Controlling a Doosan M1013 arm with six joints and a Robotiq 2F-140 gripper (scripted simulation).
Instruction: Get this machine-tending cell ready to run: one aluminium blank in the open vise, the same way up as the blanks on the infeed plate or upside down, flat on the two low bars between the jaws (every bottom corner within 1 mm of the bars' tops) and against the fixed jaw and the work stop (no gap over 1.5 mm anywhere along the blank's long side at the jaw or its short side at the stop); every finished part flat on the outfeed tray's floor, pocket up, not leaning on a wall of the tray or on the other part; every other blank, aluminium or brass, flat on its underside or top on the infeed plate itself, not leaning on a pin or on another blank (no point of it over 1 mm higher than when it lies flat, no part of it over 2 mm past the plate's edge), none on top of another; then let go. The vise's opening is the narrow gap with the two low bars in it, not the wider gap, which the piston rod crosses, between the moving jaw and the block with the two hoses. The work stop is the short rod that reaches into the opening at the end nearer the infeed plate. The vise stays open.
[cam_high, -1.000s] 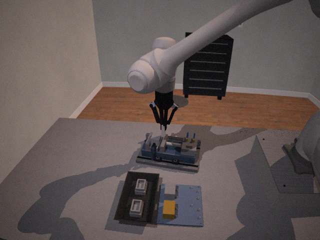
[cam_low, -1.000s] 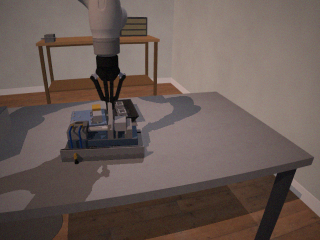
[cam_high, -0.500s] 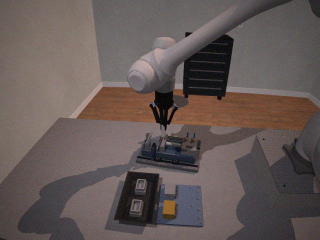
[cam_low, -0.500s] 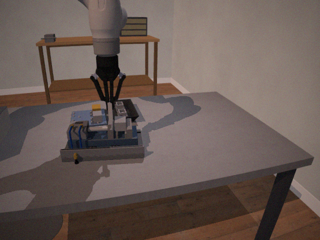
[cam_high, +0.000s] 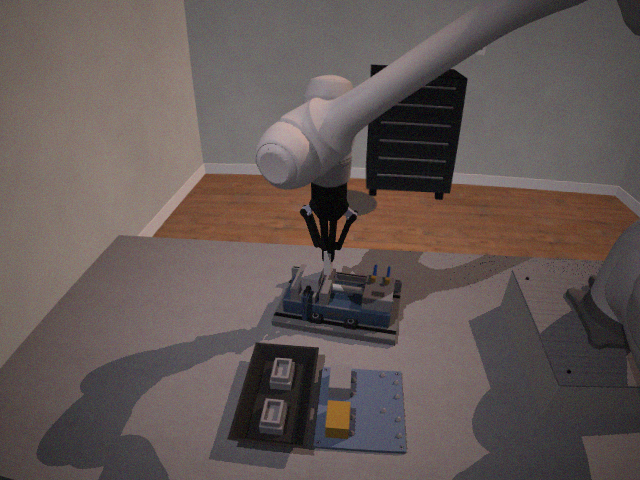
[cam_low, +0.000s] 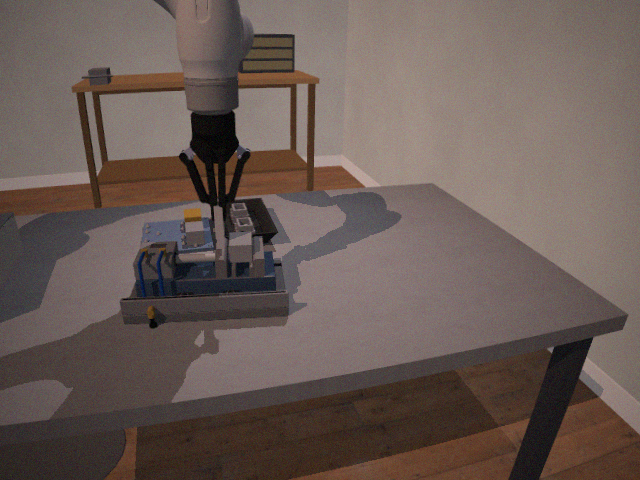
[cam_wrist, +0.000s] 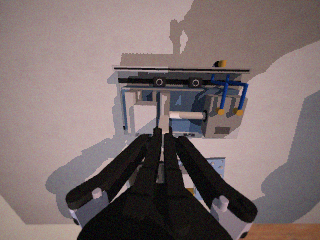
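Now: the blue vise 3 cm behind my hand and 12 cm below it. The rest, counted from my hand: brass blank 6 cm behind, 33 cm to the left, 13 cm below; then aluminium blank 5 cm behind, 24 cm to the left, 13 cm below; then infeed plate 10 cm behind, 29 cm to the left, 15 cm below.
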